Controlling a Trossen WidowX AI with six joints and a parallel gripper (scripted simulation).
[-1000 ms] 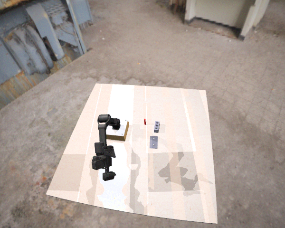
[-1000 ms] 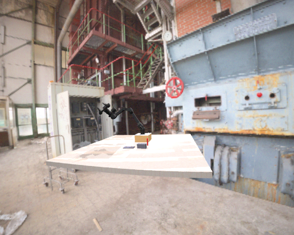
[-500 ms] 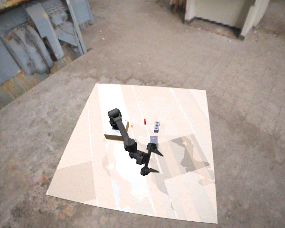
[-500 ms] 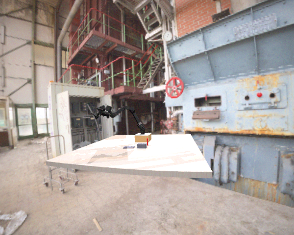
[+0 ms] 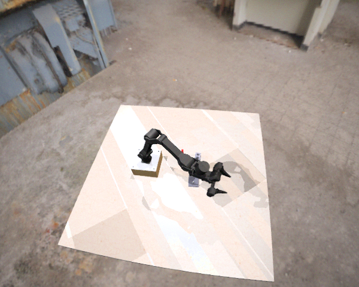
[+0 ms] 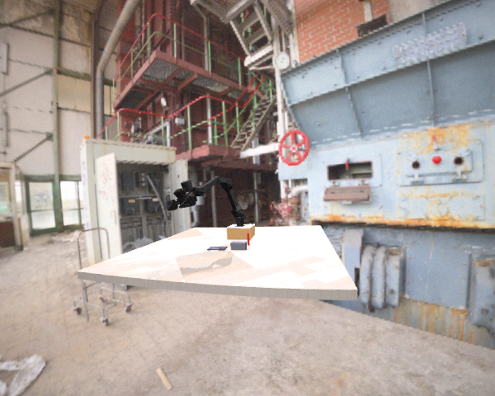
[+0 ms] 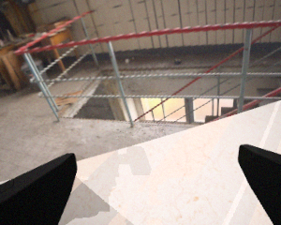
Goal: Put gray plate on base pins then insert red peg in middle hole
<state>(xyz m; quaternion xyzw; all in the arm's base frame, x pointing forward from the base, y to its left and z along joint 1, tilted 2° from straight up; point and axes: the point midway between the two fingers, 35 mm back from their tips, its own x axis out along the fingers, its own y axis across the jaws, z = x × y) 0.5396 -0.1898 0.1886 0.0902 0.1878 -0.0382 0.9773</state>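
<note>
Right now my gripper tip is 220 mm past the gray plate, 300 mm to the right of it and 250 mm above it. Round my gripper tip: red peg 340 mm behind, 330 mm to the left, 240 mm below; gray base 220 mm behind, 150 mm to the left, 280 mm below.
</note>
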